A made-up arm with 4 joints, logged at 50 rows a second.
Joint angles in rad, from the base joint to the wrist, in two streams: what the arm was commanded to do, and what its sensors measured. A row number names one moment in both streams.
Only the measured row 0 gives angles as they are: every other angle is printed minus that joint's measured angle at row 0.
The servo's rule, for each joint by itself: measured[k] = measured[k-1] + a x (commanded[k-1-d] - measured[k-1]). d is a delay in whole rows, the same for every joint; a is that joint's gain. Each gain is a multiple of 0.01, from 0.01 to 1. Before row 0 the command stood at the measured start. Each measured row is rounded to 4 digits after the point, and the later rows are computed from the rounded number. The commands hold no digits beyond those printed.
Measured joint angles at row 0:
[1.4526 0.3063 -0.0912 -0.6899]
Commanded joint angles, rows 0 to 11:
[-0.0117 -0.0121 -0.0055 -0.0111]
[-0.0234 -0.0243 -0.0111 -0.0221]
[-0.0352 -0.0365 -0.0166 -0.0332]
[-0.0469 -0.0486 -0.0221 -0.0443]
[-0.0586 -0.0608 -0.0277 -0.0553]
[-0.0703 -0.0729 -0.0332 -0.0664]
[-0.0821 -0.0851 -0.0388 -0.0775]
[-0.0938 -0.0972 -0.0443 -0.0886]
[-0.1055 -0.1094 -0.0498 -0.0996]
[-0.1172 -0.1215 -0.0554 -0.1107]
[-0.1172 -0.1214 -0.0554 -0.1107]
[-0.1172 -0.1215 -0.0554 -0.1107]
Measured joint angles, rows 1 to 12:
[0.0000 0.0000 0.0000 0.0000]
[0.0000 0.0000 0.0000 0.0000]
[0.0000 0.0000 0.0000 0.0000]
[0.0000 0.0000 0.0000 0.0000]
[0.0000 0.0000 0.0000 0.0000]
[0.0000 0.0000 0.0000 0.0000]
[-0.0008 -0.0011 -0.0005 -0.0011]
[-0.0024 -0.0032 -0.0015 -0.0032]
[-0.0047 -0.0062 -0.0029 -0.0062]
[-0.0077 -0.0100 -0.0046 -0.0100]
[-0.0113 -0.0146 -0.0067 -0.0145]
[-0.0154 -0.0198 -0.0091 -0.0197]
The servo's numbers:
d 6
a 0.07 0.09 0.09 0.10

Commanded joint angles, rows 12 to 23:
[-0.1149 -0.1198 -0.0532 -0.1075]
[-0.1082 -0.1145 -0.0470 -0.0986]
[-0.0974 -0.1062 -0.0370 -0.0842]
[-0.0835 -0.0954 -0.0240 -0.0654]
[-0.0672 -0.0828 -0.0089 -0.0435]
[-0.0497 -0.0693 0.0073 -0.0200]
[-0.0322 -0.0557 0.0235 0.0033]
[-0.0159 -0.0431 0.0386 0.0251]
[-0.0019 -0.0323 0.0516 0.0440]
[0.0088 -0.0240 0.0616 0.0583]
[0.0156 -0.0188 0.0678 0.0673]
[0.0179 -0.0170 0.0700 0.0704]
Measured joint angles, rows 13 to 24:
[-0.0201 -0.0257 -0.0118 -0.0255]
[-0.0253 -0.0321 -0.0147 -0.0318]
[-0.0309 -0.0391 -0.0179 -0.0386]
[-0.0369 -0.0465 -0.0213 -0.0458]
[-0.0425 -0.0532 -0.0244 -0.0523]
[-0.0477 -0.0593 -0.0272 -0.0581]
[-0.0524 -0.0647 -0.0295 -0.0630]
[-0.0563 -0.0692 -0.0311 -0.0666]
[-0.0592 -0.0725 -0.0316 -0.0684]
[-0.0609 -0.0746 -0.0309 -0.0681]
[-0.0613 -0.0753 -0.0289 -0.0656]
[-0.0605 -0.0748 -0.0256 -0.0610]

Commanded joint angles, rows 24 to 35:
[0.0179 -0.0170 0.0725 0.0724]
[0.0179 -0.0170 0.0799 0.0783]
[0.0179 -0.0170 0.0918 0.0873]
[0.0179 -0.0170 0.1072 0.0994]
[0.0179 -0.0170 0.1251 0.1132]
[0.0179 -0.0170 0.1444 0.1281]
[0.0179 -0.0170 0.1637 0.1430]
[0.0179 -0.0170 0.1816 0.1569]
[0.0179 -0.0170 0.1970 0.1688]
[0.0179 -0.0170 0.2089 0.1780]
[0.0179 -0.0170 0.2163 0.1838]
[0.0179 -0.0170 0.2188 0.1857]
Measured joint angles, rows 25 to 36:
[-0.0585 -0.0731 -0.0212 -0.0546]
[-0.0555 -0.0704 -0.0158 -0.0466]
[-0.0517 -0.0670 -0.0097 -0.0375]
[-0.0475 -0.0631 -0.0033 -0.0279]
[-0.0431 -0.0591 0.0031 -0.0184]
[-0.0388 -0.0553 0.0091 -0.0095]
[-0.0348 -0.0519 0.0148 -0.0013]
[-0.0311 -0.0488 0.0207 0.0067]
[-0.0277 -0.0459 0.0271 0.0148]
[-0.0245 -0.0433 0.0343 0.0233]
[-0.0215 -0.0409 0.0425 0.0323]
[-0.0187 -0.0387 0.0517 0.0419]

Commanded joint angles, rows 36 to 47:
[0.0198 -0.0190 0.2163 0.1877]
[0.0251 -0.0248 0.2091 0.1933]
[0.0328 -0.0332 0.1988 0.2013]
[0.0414 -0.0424 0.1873 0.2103]
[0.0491 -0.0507 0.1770 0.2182]
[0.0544 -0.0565 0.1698 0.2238]
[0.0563 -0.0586 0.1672 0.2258]
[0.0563 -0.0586 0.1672 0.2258]
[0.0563 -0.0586 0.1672 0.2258]
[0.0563 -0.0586 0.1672 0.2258]
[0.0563 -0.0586 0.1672 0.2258]
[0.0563 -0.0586 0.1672 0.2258]
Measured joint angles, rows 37 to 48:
[-0.0161 -0.0367 0.0618 0.0520]
[-0.0137 -0.0349 0.0726 0.0625]
[-0.0115 -0.0333 0.0838 0.0731]
[-0.0094 -0.0318 0.0951 0.0836]
[-0.0075 -0.0305 0.1060 0.0936]
[-0.0057 -0.0293 0.1162 0.1028]
[-0.0039 -0.0284 0.1252 0.1113]
[-0.0019 -0.0281 0.1328 0.1195]
[0.0005 -0.0286 0.1387 0.1277]
[0.0034 -0.0298 0.1431 0.1360]
[0.0066 -0.0317 0.1462 0.1442]
[0.0099 -0.0339 0.1483 0.1522]

